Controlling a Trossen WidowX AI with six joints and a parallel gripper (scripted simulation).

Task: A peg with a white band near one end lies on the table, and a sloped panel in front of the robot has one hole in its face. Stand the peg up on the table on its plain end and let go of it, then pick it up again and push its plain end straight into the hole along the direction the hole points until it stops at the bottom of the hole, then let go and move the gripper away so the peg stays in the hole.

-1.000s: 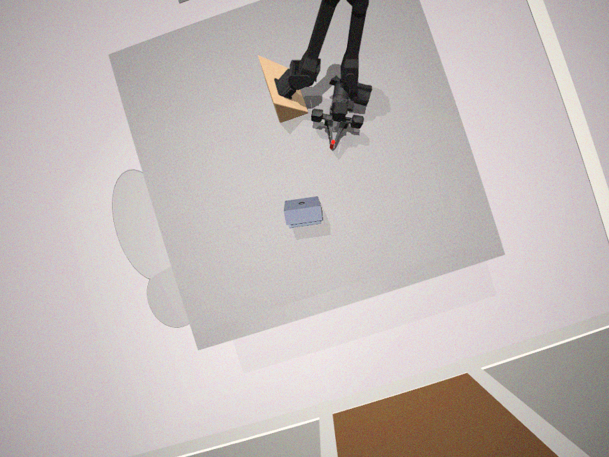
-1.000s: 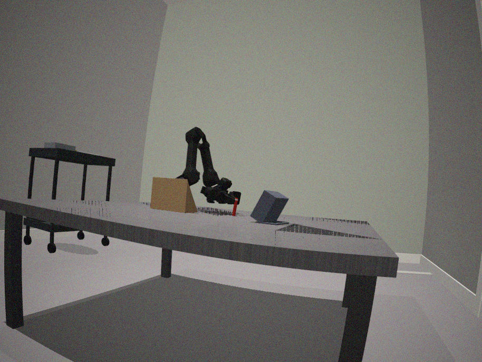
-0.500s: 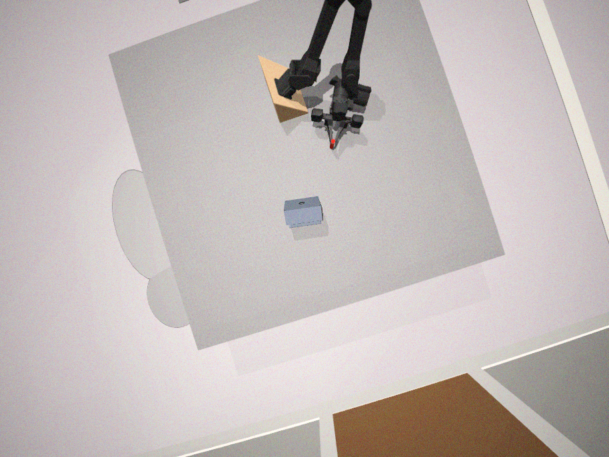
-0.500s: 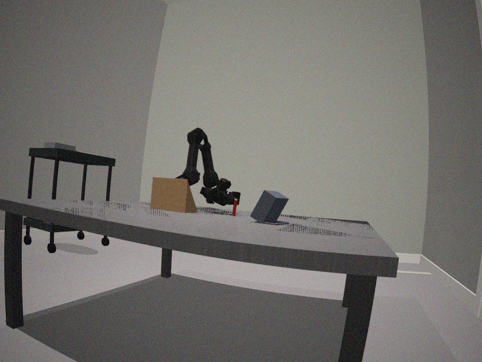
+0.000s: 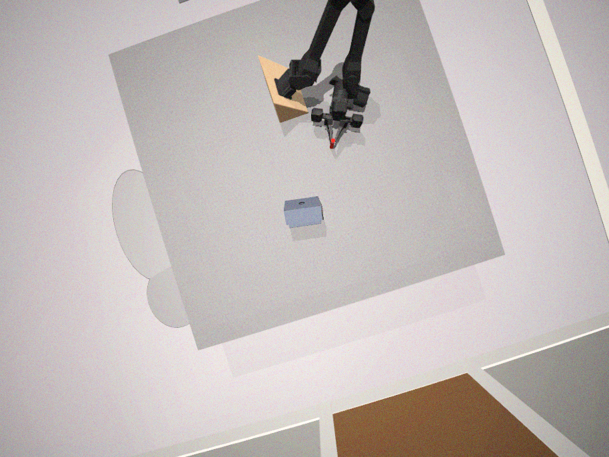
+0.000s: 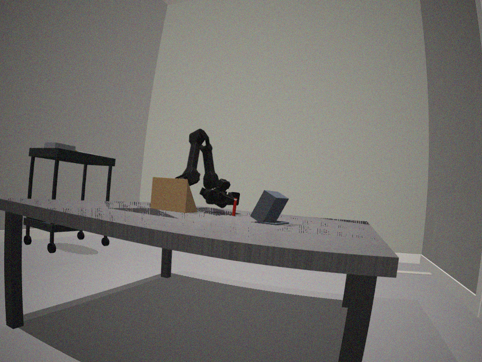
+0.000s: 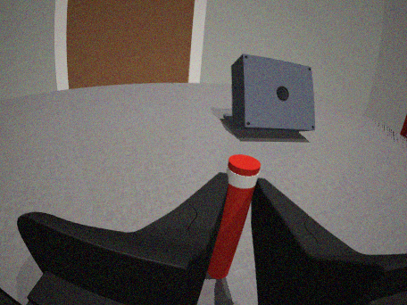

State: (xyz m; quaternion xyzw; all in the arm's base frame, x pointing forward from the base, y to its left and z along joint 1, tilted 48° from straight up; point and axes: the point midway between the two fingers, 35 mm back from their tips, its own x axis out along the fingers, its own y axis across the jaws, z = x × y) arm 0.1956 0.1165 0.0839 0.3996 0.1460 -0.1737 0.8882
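The red peg is 10 mm below my gripper tip. Round my gripper tip: sloped panel (210 mm ahead, 180 mm to the right, 10 mm below).
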